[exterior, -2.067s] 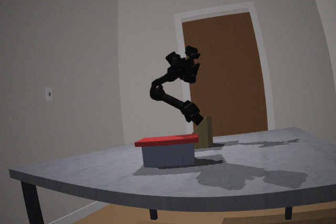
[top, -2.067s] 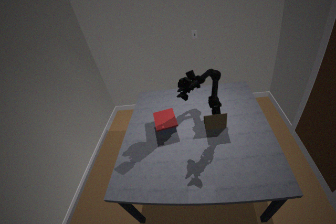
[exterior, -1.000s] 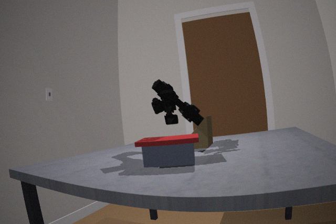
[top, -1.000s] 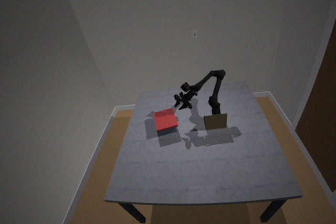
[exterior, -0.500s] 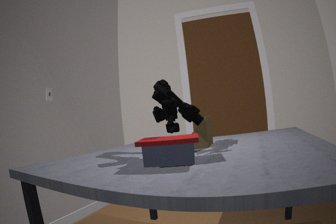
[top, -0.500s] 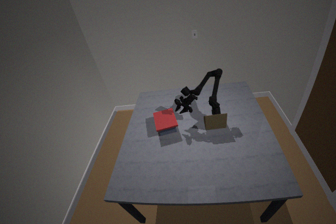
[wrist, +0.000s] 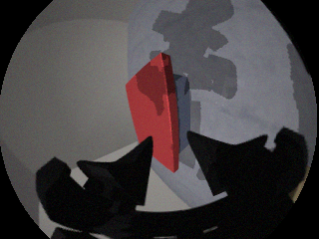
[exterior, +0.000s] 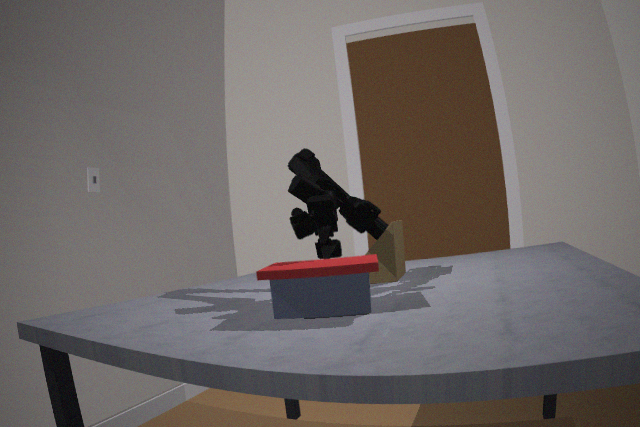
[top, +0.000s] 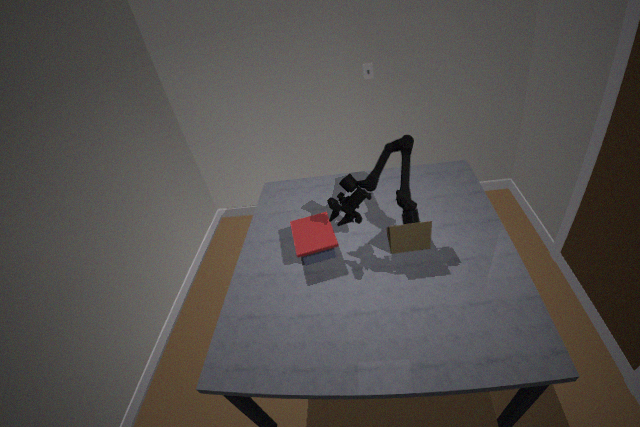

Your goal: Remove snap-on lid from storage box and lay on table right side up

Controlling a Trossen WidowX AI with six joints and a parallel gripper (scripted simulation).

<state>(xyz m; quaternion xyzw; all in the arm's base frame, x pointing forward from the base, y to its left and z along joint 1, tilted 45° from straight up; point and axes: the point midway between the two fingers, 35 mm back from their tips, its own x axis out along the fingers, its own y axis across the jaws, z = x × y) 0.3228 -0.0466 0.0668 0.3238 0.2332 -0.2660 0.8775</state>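
Right now my gripper tip is 10 cm short of the red lid, 3 cm to the right of it and 2 cm above it. From my gripper tip the other things lie so: storage box: 10 cm ahead, 3 cm to the left, 7 cm below.
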